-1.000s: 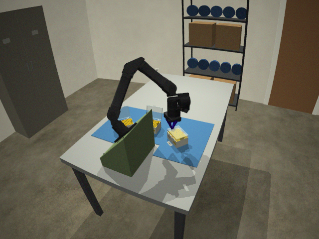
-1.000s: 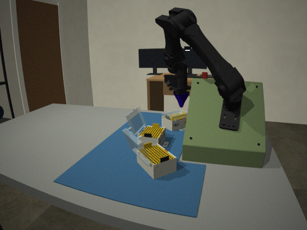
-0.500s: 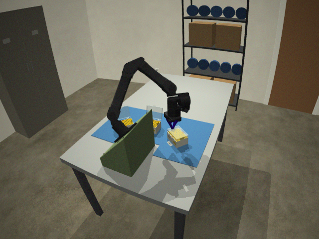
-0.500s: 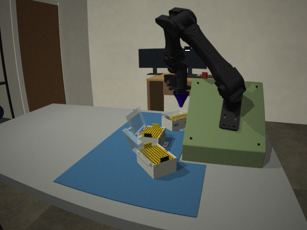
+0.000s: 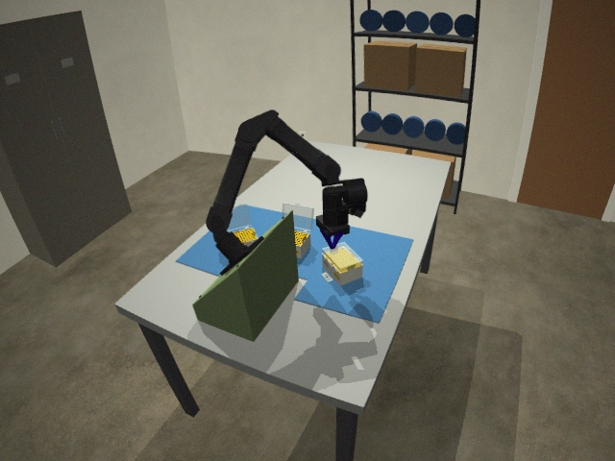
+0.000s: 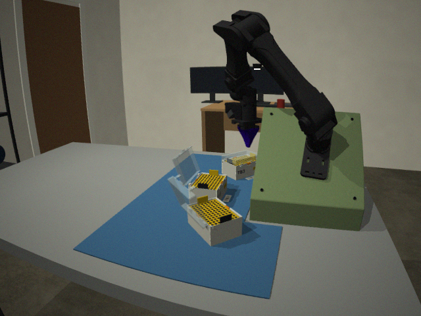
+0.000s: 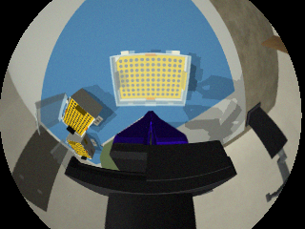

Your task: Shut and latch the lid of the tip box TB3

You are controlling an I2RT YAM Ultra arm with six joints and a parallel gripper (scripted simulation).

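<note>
Right now the tip box is 7 cm below my hand, 3 cm ahead of it and 2 cm to the right of it. Also, from my hand: lid (21 cm to the left, 13 cm ahead, 2 cm below).
</note>
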